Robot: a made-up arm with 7 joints. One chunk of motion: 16 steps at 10 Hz.
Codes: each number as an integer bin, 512 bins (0 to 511) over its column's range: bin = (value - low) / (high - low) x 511, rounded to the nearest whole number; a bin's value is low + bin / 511 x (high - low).
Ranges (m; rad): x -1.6..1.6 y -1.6..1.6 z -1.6..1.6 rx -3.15..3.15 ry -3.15..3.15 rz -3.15..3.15
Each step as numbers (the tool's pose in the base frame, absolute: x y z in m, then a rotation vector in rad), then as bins.
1 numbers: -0.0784 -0.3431 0.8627 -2.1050 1.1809 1.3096
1 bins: 243 201 393 85 351 362
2 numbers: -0.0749 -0.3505 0.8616 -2.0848 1.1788 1.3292
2 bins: 244 200 393 86 351 363
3 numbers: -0.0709 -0.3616 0.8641 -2.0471 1.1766 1.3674
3 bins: 244 198 393 89 351 366
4 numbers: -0.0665 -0.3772 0.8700 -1.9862 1.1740 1.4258
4 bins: 245 195 394 94 351 371
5 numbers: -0.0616 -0.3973 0.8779 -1.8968 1.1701 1.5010
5 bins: 246 192 396 102 350 377
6 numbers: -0.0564 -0.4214 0.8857 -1.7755 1.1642 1.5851
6 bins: 246 188 397 111 350 384
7 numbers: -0.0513 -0.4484 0.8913 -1.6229 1.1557 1.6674
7 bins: 247 184 398 124 349 391
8 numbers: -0.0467 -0.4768 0.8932 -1.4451 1.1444 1.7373
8 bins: 248 179 398 138 348 396
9 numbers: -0.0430 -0.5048 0.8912 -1.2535 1.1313 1.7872
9 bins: 249 175 398 154 347 400
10 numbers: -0.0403 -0.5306 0.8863 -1.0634 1.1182 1.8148
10 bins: 249 171 397 169 346 403
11 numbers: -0.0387 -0.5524 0.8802 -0.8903 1.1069 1.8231
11 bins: 249 167 396 183 345 403
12 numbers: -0.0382 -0.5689 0.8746 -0.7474 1.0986 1.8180
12 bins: 249 165 395 195 345 403
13 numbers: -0.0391 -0.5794 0.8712 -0.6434 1.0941 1.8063
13 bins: 249 163 395 203 344 402
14 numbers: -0.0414 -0.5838 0.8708 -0.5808 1.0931 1.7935
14 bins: 249 162 395 208 344 401
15 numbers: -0.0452 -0.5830 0.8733 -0.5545 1.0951 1.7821
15 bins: 248 162 395 211 344 400
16 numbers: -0.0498 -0.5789 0.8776 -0.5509 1.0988 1.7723
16 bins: 248 163 396 211 345 399
